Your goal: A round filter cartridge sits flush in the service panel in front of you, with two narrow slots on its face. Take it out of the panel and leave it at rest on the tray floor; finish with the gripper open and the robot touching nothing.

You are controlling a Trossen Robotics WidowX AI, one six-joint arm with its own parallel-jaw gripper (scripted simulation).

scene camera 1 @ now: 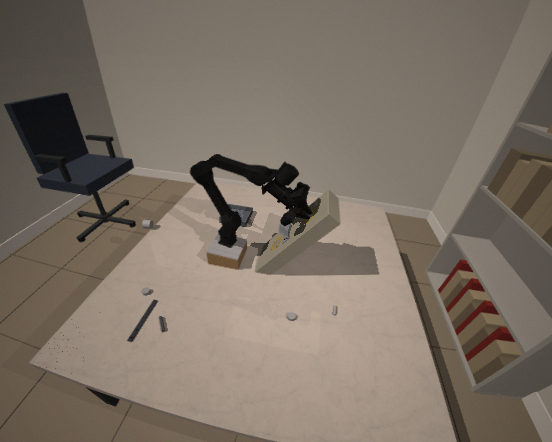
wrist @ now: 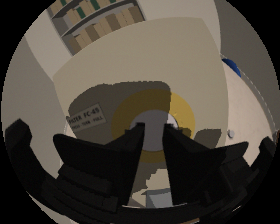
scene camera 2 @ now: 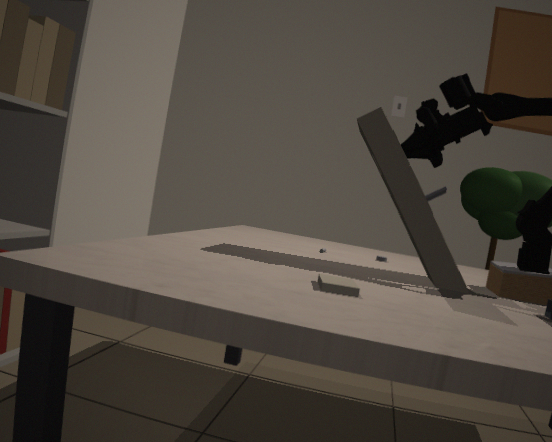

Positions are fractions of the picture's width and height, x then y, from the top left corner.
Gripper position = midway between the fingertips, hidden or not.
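Note:
The gripper (scene camera 2: 0.72, 0.35) (scene camera 1: 0.56, 0.49) (wrist: 0.55, 0.57) is visible. A beige service panel (scene camera 1: 0.55, 0.53) (wrist: 0.62, 0.29) is visible as well. A round filter cartridge (wrist: 0.55, 0.54) is in sight too; scene camera 2 does not show the cartridge, hidden by the beige service panel.

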